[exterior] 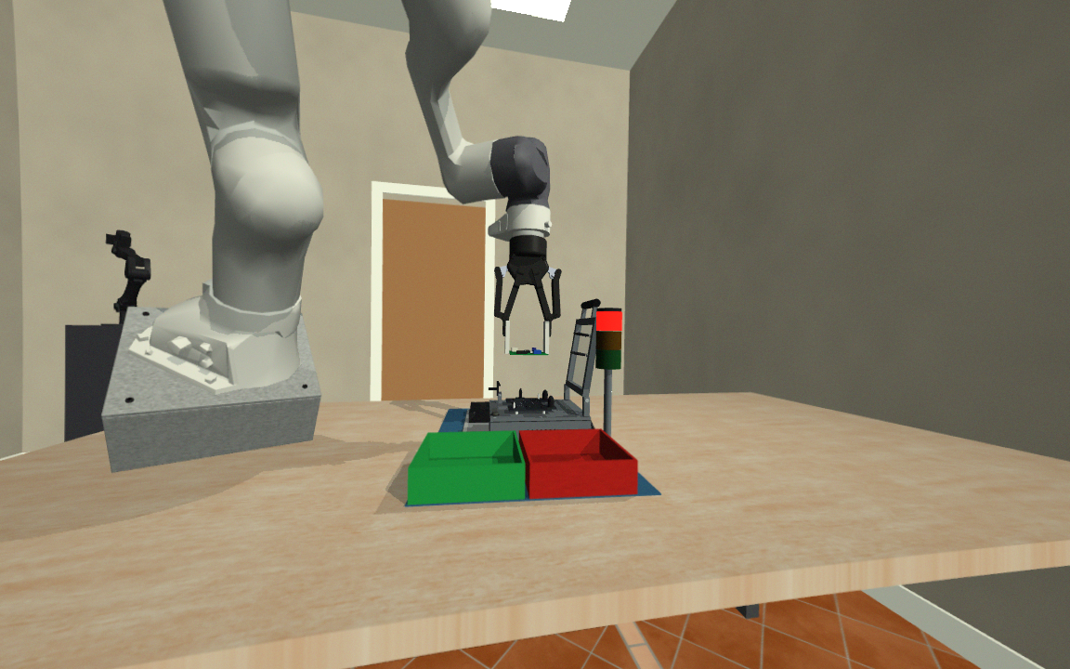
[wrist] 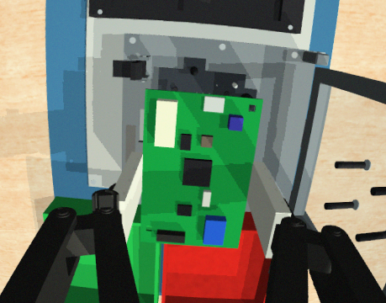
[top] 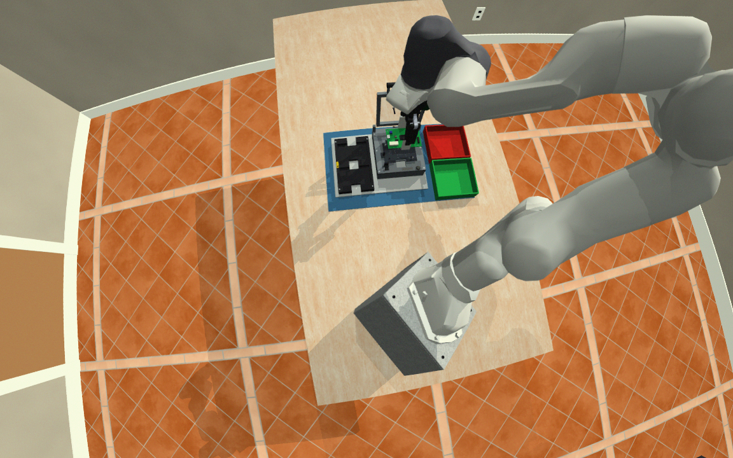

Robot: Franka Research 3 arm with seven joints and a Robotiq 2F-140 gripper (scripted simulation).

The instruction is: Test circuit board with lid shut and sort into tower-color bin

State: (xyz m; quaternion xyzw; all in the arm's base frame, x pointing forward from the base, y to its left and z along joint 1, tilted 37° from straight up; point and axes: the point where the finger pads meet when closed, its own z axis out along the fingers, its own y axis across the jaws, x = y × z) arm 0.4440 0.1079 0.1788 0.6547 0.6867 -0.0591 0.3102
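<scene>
My hand is 200 mm to the left of the red bin, 180 mm above it and 40 mm short of it. The rest, counted from my hand: tester plate 130 mm below, 10 mm to the left, 10 mm ahead; then green circuit board 20 mm below; then tester lid 120 mm ahead, 10 mm to the right, 10 mm below.
</scene>
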